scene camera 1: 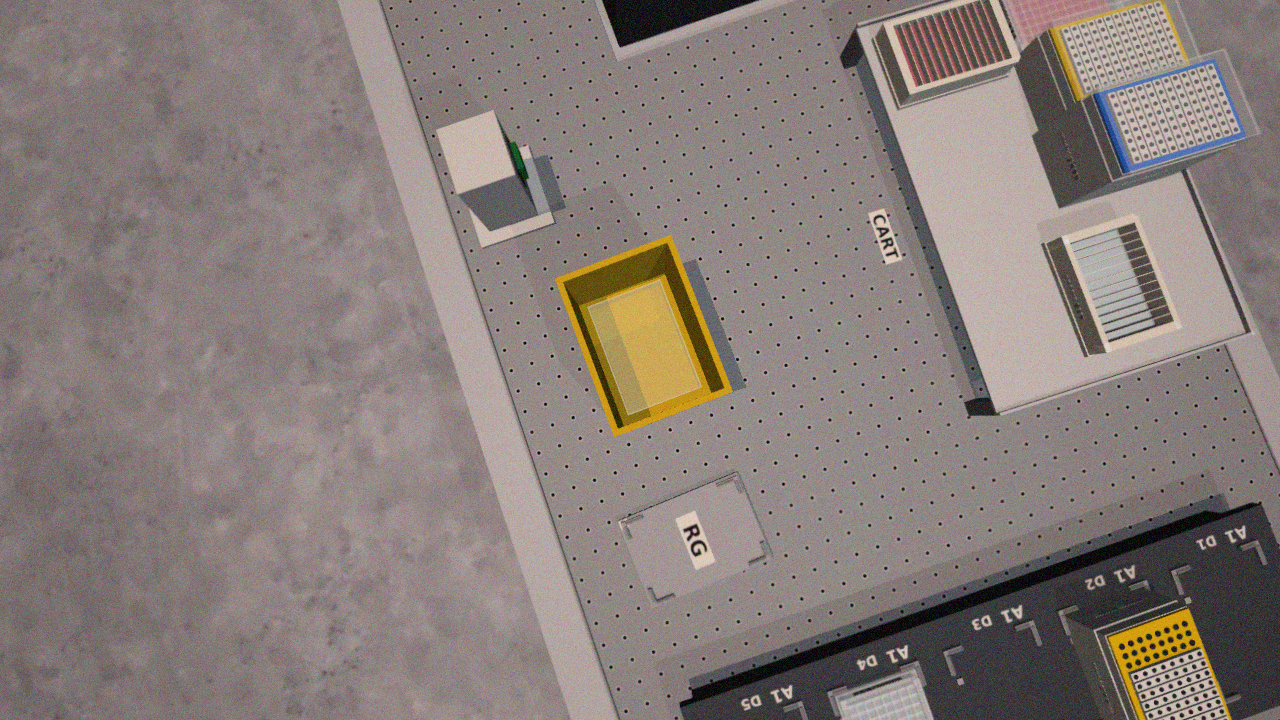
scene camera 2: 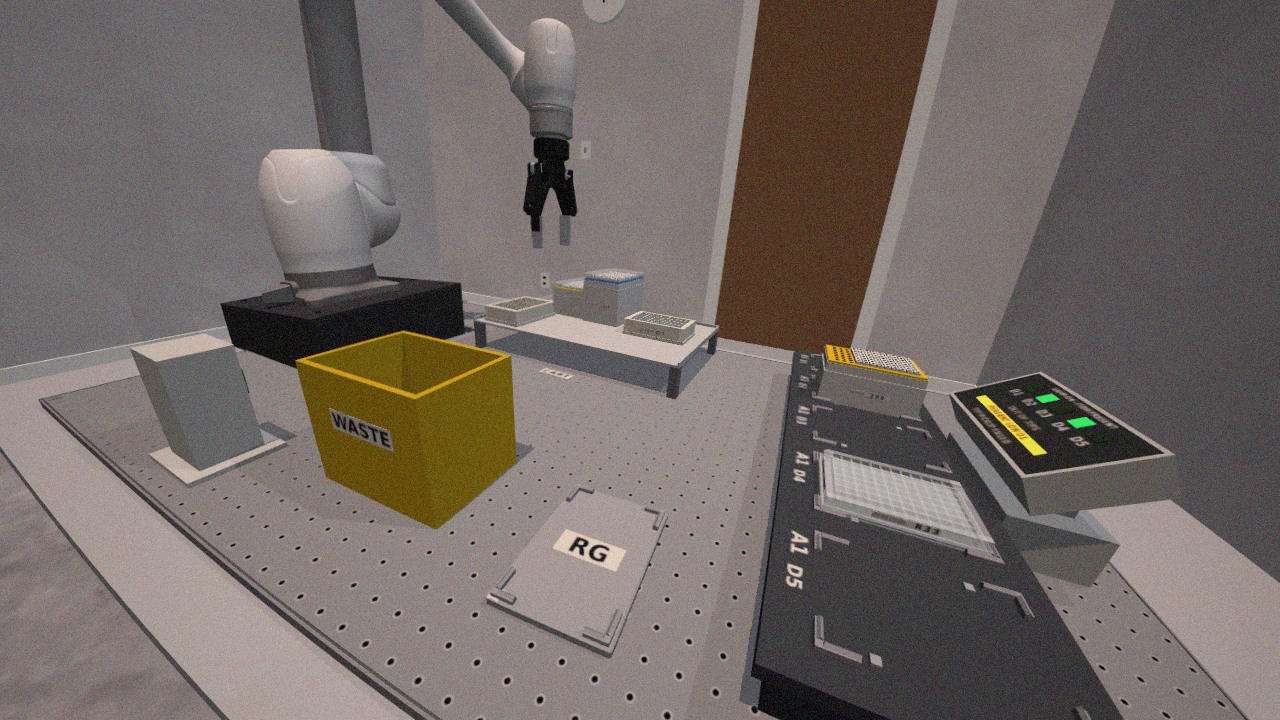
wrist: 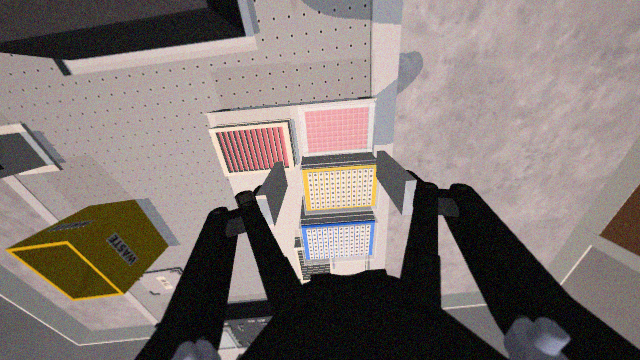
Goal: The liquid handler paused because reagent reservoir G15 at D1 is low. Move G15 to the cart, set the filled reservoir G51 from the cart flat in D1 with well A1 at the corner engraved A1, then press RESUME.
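Places are measured from the arm's base along level axes (x right, y ahead, z up), in centimetres.
Pixels of known places: gripper, fingertip midpoint: (scene camera 2: 552, 246) (wrist: 330, 169); arm's base, origin of the base link: (scene camera 2: 337, 294).
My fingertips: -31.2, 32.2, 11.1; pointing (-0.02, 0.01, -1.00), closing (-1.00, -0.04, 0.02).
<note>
Ahead of a thing's pixels: the offset from my fingertips to its top centre, as dx, dy, dz. "spot": to the spot under its first point.
My gripper (scene camera 2: 550, 236) (wrist: 330, 169) is open and empty, high above the cart @(+5.0, +16.8, -13.9) (scene camera 1: 966, 179) (scene camera 2: 590, 335) (wrist: 292, 205). In the wrist view its fingers frame the racks. A reservoir with red troughs @(+11.9, +0.6, -11.3) (scene camera 1: 955, 44) (scene camera 2: 519, 309) (wrist: 254, 149) lies flat at the cart's far end. A reservoir with pale, low-looking troughs @(+4.1, +29.9, -11.3) (scene camera 1: 1118, 282) (scene camera 2: 659, 325) lies flat at the end nearer the deck; the blue rack partly hides it in the wrist view. Their labels are too small to read. The visible part of nest D1 (scene camera 1: 1230, 600) holds no labware. A white box @(+62.6, -0.7, -7.5) (scene camera 1: 478, 156) (scene camera 2: 192, 394) bears a green button @(+59.7, -0.8, -11.0) (scene camera 1: 519, 161).
Tall yellow @(-2.1, +7.5, -8.0) (scene camera 1: 1118, 44) (wrist: 340, 187) and blue @(-1.1, +16.2, -4.7) (scene camera 1: 1172, 116) (scene camera 2: 614, 300) (wrist: 338, 241) tip racks stand between the reservoirs, beside a pink plate @(-2.3, -1.1, -13.1) (wrist: 336, 130). A yellow waste bin @(+52.2, +21.4, -7.0) (scene camera 1: 644, 420) (scene camera 2: 402, 447) (wrist: 135, 225) and a tilted screen @(spot: +30.2, +81.4, -7.6) (scene camera 2: 1056, 429) stand elsewhere.
</note>
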